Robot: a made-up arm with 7 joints. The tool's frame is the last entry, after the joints. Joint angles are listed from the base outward.
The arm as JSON. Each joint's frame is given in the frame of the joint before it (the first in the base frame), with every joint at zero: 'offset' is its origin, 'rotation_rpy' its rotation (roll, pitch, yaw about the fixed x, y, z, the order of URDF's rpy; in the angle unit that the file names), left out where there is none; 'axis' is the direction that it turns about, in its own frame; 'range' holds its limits. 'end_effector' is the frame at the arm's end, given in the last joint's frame.
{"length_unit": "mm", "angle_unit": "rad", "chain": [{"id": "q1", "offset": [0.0, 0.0, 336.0], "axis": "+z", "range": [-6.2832, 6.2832]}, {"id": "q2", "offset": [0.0, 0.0, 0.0], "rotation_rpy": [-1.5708, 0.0, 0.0], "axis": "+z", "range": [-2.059, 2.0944]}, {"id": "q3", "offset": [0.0, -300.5, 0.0], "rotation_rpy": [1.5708, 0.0, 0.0], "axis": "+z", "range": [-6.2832, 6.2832]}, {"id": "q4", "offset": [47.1, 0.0, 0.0], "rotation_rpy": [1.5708, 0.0, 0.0], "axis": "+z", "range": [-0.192, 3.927]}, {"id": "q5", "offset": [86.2, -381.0, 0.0], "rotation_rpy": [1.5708, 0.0, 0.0], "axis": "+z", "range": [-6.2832, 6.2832]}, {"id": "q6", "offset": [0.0, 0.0, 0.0], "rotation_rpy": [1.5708, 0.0, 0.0], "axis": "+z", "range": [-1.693, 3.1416]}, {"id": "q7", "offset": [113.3, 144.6, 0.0], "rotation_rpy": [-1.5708, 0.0, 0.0], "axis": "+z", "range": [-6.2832, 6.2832]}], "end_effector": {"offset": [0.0, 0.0, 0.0]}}
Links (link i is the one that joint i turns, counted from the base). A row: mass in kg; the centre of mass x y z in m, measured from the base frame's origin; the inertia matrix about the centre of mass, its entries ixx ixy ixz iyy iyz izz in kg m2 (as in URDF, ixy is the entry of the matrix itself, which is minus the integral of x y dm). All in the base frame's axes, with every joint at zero. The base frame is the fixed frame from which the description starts. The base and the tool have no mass.
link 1: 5.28; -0.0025 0.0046 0.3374; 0.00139 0 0 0.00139 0 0.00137
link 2: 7.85; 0.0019 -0.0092 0.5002; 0.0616 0 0 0.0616 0 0.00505
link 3: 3.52; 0.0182 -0.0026 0.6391; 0.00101 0 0 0.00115 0 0.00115
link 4: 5.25; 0.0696 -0.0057 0.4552; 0.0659 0 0.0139 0.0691 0 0.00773
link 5: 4.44; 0.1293 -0.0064 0.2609; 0.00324 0 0 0.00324 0 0.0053
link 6: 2.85; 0.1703 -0.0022 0.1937; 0.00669 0 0.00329 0.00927 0 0.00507
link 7: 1.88; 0.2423 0.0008 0.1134; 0.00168 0 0 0.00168 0 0.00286
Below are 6 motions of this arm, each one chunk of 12 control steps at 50 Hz.
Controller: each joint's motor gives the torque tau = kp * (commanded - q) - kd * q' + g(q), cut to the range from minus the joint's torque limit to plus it. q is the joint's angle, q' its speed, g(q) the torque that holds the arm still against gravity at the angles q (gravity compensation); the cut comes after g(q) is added. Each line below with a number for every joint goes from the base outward.
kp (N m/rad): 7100 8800 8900 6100 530 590 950
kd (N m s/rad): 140 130 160 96 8 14 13
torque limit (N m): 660 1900 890 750 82 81 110
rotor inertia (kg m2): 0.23 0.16 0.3 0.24 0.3 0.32 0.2
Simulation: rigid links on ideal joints. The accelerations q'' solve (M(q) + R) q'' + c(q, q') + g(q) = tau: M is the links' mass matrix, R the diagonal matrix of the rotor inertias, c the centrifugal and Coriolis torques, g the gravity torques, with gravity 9.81 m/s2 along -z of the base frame. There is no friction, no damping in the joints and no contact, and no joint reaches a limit. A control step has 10 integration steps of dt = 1/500 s. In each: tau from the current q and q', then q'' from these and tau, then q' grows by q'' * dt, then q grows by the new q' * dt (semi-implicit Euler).
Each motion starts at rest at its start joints. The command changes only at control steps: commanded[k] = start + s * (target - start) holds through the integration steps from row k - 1 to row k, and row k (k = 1, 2, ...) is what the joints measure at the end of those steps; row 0 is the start. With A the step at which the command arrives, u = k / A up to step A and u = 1 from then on. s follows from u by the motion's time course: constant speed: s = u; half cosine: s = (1 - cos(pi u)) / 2; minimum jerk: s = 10 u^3 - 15 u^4 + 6 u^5; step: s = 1 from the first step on.
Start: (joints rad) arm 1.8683 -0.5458 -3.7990 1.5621 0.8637 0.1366 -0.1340
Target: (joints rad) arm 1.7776 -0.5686 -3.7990 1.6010 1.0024 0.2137 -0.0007
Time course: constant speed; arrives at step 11
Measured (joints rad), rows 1 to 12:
1: 1.8650 -0.5475 -3.7978 1.5654 0.8671 0.1390 -0.1266
2: 1.8591 -0.5497 -3.7970 1.5695 0.8766 0.1447 -0.1130
3: 1.8510 -0.5518 -3.7971 1.5730 0.8912 0.1525 -0.0991
4: 1.8416 -0.5538 -3.7979 1.5760 0.9082 0.1606 -0.0868
5: 1.8318 -0.5559 -3.7988 1.5789 0.9250 0.1681 -0.0751
6: 1.8221 -0.5579 -3.7995 1.5819 0.9398 0.1749 -0.0631
7: 1.8131 -0.5599 -3.7999 1.5853 0.9525 0.1812 -0.0510
8: 1.8048 -0.5619 -3.8000 1.5889 0.9639 0.1876 -0.0388
9: 1.7970 -0.5639 -3.7997 1.5927 0.9750 0.1944 -0.0267
10: 1.7893 -0.5660 -3.7994 1.5965 0.9865 0.2014 -0.0146
11: 1.7816 -0.5681 -3.7992 1.6002 0.9987 0.2088 -0.0025
12: 1.7769 -0.5685 -3.8002 1.6004 1.0079 0.2137 0.0023

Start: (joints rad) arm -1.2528 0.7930 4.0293 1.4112 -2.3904 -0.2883 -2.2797
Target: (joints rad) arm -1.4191 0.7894 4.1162 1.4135 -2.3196 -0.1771 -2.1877
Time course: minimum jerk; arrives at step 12
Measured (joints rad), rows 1 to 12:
1: -1.2533 0.7931 4.0296 1.4113 -2.3903 -0.2882 -2.2794
2: -1.2564 0.7933 4.0314 1.4120 -2.3892 -0.2871 -2.2775
3: -1.2644 0.7938 4.0362 1.4131 -2.3860 -0.2836 -2.2722
4: -1.2783 0.7941 4.0445 1.4141 -2.3793 -0.2761 -2.2630
5: -1.2981 0.7940 4.0557 1.4146 -2.3692 -0.2640 -2.2506
6: -1.3221 0.7933 4.0686 1.4144 -2.3568 -0.2481 -2.2362
7: -1.3480 0.7920 4.0819 1.4136 -2.3441 -0.2298 -2.2216
8: -1.3728 0.7904 4.0940 1.4124 -2.3331 -0.2114 -2.2083
9: -1.3939 0.7889 4.1038 1.4113 -2.3252 -0.1950 -2.1978
10: -1.4092 0.7877 4.1104 1.4103 -2.3210 -0.1824 -2.1908
11: -1.4180 0.7870 4.1138 1.4099 -2.3200 -0.1748 -2.1875
12: -1.4211 0.7870 4.1149 1.4102 -2.3210 -0.1720 -2.1870

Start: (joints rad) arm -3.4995 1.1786 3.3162 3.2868 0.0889 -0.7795 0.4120
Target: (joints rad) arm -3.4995 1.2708 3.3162 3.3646 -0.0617 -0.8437 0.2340
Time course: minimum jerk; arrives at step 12
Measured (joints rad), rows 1 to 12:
1: -3.4995 1.1787 3.3162 3.2869 0.0887 -0.7795 0.4114
2: -3.4995 1.1794 3.3163 3.2876 0.0874 -0.7798 0.4077
3: -3.4994 1.1819 3.3164 3.2898 0.0827 -0.7809 0.3974
4: -3.4994 1.1877 3.3166 3.2948 0.0724 -0.7836 0.3797
5: -3.4992 1.1979 3.3167 3.3033 0.0550 -0.7888 0.3556
6: -3.4992 1.2125 3.3167 3.3153 0.0309 -0.7968 0.3279
7: -3.4992 1.2303 3.3165 3.3298 0.0024 -0.8074 0.2996
8: -3.4993 1.2489 3.3162 3.3451 -0.0264 -0.8198 0.2739
9: -3.4996 1.2656 3.3159 3.3588 -0.0513 -0.8322 0.2535
10: -3.4998 1.2776 3.3156 3.3689 -0.0687 -0.8431 0.2400
11: -3.5000 1.2836 3.3154 3.3741 -0.0767 -0.8506 0.2336
12: -3.5000 1.2836 3.3155 3.3745 -0.0761 -0.8538 0.2327

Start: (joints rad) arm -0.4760 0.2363 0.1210 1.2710 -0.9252 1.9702 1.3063
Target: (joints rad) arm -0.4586 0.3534 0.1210 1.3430 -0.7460 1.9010 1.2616
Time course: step
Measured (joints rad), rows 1 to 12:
1: -0.4699 0.2996 0.1171 1.3402 -0.8776 1.9715 1.2788
2: -0.4648 0.3454 0.1181 1.3563 -0.8048 1.9353 1.2561
3: -0.4601 0.3646 0.1205 1.3388 -0.7350 1.8955 1.2556
4: -0.4562 0.3711 0.1229 1.3281 -0.6876 1.8764 1.2611
5: -0.4540 0.3681 0.1244 1.3290 -0.6749 1.8765 1.2629
6: -0.4538 0.3601 0.1244 1.3360 -0.6934 1.8860 1.2621
7: -0.4553 0.3524 0.1233 1.3433 -0.7275 1.8962 1.2614
8: -0.4577 0.3480 0.1215 1.3477 -0.7595 1.9030 1.2614
9: -0.4598 0.3476 0.1200 1.3486 -0.7771 1.9059 1.2616
10: -0.4610 0.3497 0.1192 1.3469 -0.7773 1.9058 1.2617
11: -0.4610 0.3524 0.1193 1.3443 -0.7649 1.9042 1.2617
12: -0.4601 0.3545 0.1200 1.3421 -0.7487 1.9023 1.2616

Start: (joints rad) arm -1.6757 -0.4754 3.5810 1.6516 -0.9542 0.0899 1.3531
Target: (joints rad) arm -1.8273 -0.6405 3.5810 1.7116 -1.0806 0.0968 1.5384
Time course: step
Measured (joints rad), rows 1 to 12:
1: -1.7160 -0.5532 3.6190 1.7207 -1.0034 0.0659 1.4536
2: -1.7694 -0.6124 3.6056 1.7291 -1.0720 0.0355 1.5577
3: -1.8201 -0.6506 3.5792 1.7108 -1.1141 0.0487 1.5662
4: -1.8535 -0.6715 3.5601 1.6965 -1.1200 0.0969 1.5421
5: -1.8665 -0.6749 3.5534 1.6924 -1.1017 0.1465 1.5320
6: -1.8629 -0.6659 3.5573 1.6972 -1.0780 0.1708 1.5349
7: -1.8499 -0.6515 3.5670 1.7064 -1.0631 0.1625 1.5387
8: -1.8345 -0.6380 3.5778 1.7148 -1.0613 0.1320 1.5394
9: -1.8219 -0.6295 3.5860 1.7194 -1.0691 0.0966 1.5388
10: -1.8149 -0.6271 3.5902 1.7199 -1.0797 0.0708 1.5385
11: -1.8137 -0.6298 3.5903 1.7175 -1.0876 0.0613 1.5385
12: -1.8168 -0.6353 3.5875 1.7138 -1.0901 0.0666 1.5385

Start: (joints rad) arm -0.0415 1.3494 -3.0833 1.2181 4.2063 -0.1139 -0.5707
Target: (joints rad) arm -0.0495 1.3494 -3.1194 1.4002 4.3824 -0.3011 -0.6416
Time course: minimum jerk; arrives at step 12
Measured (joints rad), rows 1 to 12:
1: -0.0416 1.3492 -3.0834 1.2186 4.2064 -0.1143 -0.5709
2: -0.0419 1.3483 -3.0841 1.2218 4.2077 -0.1168 -0.5724
3: -0.0427 1.3467 -3.0860 1.2305 4.2127 -0.1240 -0.5765
4: -0.0437 1.3450 -3.0894 1.2464 4.2242 -0.1377 -0.5835
5: -0.0448 1.3443 -3.0940 1.2693 4.2445 -0.1583 -0.5931
6: -0.0457 1.3450 -3.0995 1.2974 4.2731 -0.1844 -0.6042
7: -0.0465 1.3470 -3.1051 1.3277 4.3074 -0.2134 -0.6154
8: -0.0471 1.3499 -3.1102 1.3563 4.3424 -0.2424 -0.6257
9: -0.0475 1.3528 -3.1144 1.3801 4.3730 -0.2683 -0.6339
10: -0.0478 1.3552 -3.1173 1.3965 4.3947 -0.2886 -0.6393
11: -0.0480 1.3563 -3.1188 1.4047 4.4052 -0.3015 -0.6418
12: -0.0483 1.3557 -3.1192 1.4062 4.4047 -0.3071 -0.6422

